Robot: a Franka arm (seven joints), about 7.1 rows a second.
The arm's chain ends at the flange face. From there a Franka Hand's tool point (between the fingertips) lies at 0.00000 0.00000 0.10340 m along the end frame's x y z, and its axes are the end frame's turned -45 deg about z.
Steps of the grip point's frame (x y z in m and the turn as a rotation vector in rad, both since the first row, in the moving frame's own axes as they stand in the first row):
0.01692, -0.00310, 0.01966, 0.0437, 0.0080, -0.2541
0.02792, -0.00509, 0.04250, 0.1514, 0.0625, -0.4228
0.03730, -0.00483, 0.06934, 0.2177, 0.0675, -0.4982
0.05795, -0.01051, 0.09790, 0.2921, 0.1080, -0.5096
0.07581, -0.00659, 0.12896, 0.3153, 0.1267, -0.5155
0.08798, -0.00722, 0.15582, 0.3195, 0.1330, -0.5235
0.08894, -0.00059, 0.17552, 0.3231, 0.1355, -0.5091
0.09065, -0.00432, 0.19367, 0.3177, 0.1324, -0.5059
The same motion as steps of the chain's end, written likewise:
0.01283, -0.01075, 0.01976, 0.0366, -0.0252, -0.2541
0.02567, -0.00958, 0.04386, 0.1513, -0.0629, -0.4228
0.03847, -0.01263, 0.07196, 0.2017, -0.1062, -0.4982
0.05345, -0.02419, 0.10277, 0.2829, -0.1302, -0.5096
0.06994, -0.03141, 0.13474, 0.3125, -0.1334, -0.5155
0.07824, -0.03981, 0.16181, 0.3200, -0.1319, -0.5235
0.08360, -0.03525, 0.18167, 0.3243, -0.1327, -0.5091
0.08183, -0.03958, 0.19961, 0.3183, -0.1310, -0.5059

